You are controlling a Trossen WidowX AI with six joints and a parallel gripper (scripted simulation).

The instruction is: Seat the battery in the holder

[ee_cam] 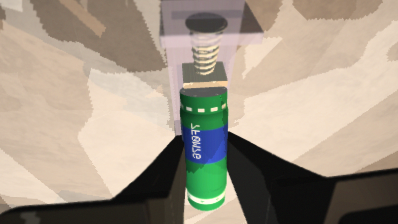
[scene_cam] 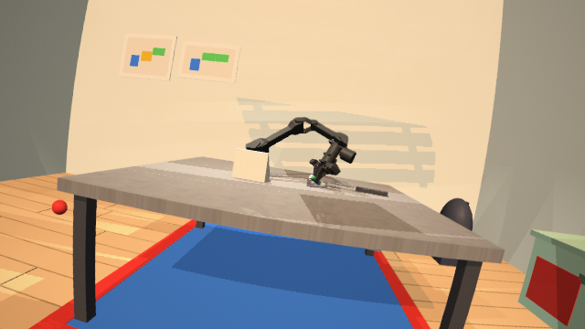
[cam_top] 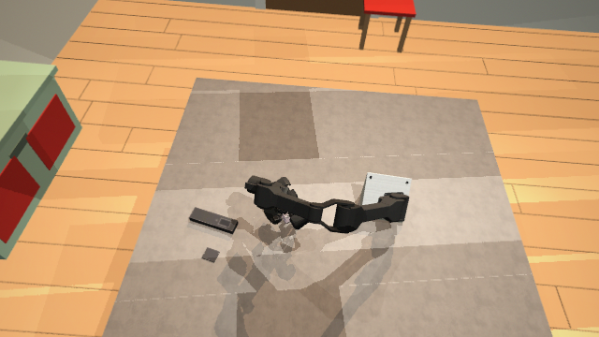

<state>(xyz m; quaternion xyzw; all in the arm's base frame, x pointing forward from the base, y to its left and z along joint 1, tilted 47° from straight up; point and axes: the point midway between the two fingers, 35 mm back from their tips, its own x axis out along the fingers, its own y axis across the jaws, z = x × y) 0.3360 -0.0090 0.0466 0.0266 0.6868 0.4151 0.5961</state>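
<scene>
Now: gripper tip 3 cm short of the brass plate, 2 cm to the right of it and 1 cm above it. Round my gripper tip: black remote-like bar (30 cm ahead, 4 cm to the left, 1 cm below); then dark square (29 cm ahead, 17 cm to the left, 2 cm below); then green battery (1 cm above).
</scene>
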